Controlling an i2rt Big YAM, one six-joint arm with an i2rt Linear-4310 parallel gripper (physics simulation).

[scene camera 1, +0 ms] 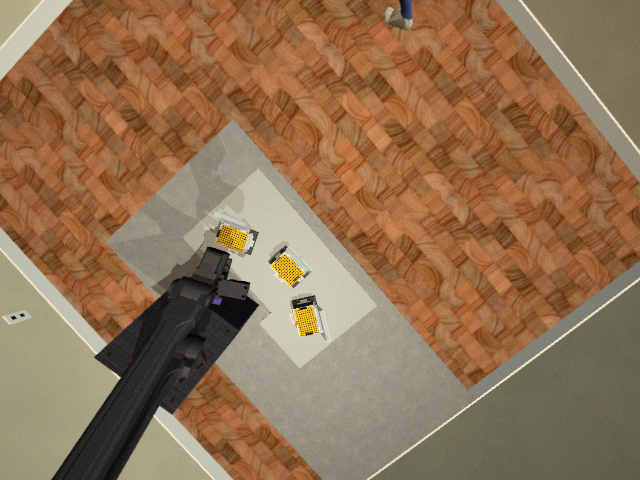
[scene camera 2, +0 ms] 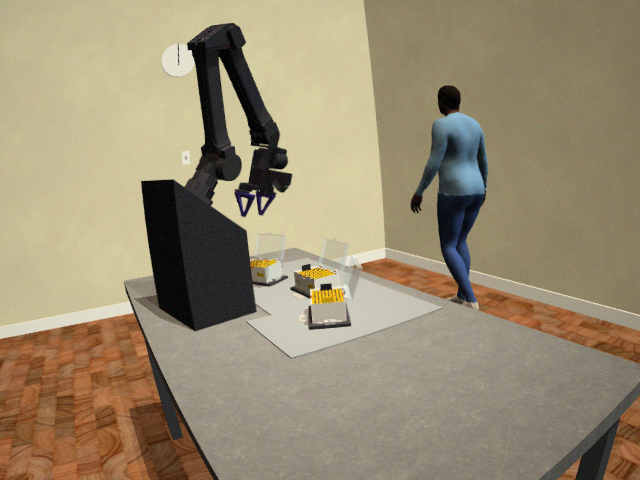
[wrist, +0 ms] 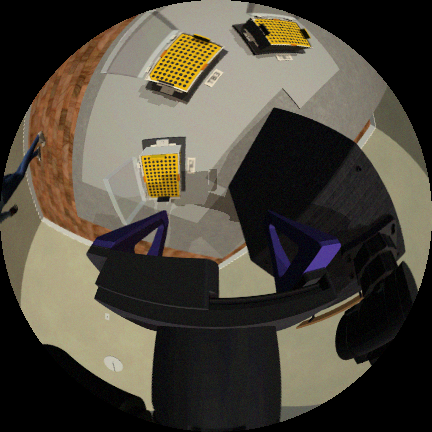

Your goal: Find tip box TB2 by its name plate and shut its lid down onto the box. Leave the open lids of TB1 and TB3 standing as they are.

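Places are measured from the arm's base along level axes (x right, y ahead, z up), in metres.
Pixels of known places: gripper, fingertip midpoint: [scene camera 2: 252,216] [wrist: 215,215]; arm's base, link origin: [scene camera 1: 182,358] [scene camera 2: 193,201] [wrist: 370,248].
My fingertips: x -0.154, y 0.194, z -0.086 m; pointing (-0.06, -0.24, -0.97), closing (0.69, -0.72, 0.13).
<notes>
For each thing: its top centre in the pictures, then the offset to it from my fingertips. Level surfaces: height alone.
- Tip box TB2, top centre: [wrist: 159,181] [scene camera 2: 258,259] [scene camera 1: 230,238] dx -0.112, dy +0.030, dz -0.165 m
- TB3, top centre: [wrist: 182,56] [scene camera 2: 315,268] [scene camera 1: 286,270] dx +0.116, dy +0.152, dz -0.165 m
- pale mat, surface height: dz -0.240 m
- grey table, surface height: dz -0.243 m
Tip box TB2 [scene camera 1: 232,237] [scene camera 2: 267,273] [wrist: 161,175] has a yellow tip rack and stands farthest back in scene camera 2. Its clear lid [scene camera 2: 270,245] [wrist: 124,190] stands open. Its name plate [wrist: 191,165] is too small to read clearly. TB3 [scene camera 1: 287,269] [scene camera 2: 316,276] [wrist: 185,62] is the middle box, its plate legible in the wrist view, with its lid [scene camera 2: 333,253] open. TB1 [scene camera 1: 307,320] [scene camera 2: 328,310] [wrist: 282,35] is at the other end, its lid [scene camera 2: 353,281] open. My gripper [scene camera 2: 253,213] [wrist: 215,215] is open and empty, well above the table near TB2.
A tall black pedestal [scene camera 2: 206,258] [wrist: 295,150] stands beside the boxes, under the arm. The boxes stand on a pale mat [scene camera 1: 336,294] [scene camera 2: 294,341] on the grey table [scene camera 1: 361,387] [scene camera 2: 387,413]. A person [scene camera 2: 460,155] stands on the floor beyond the table.
</notes>
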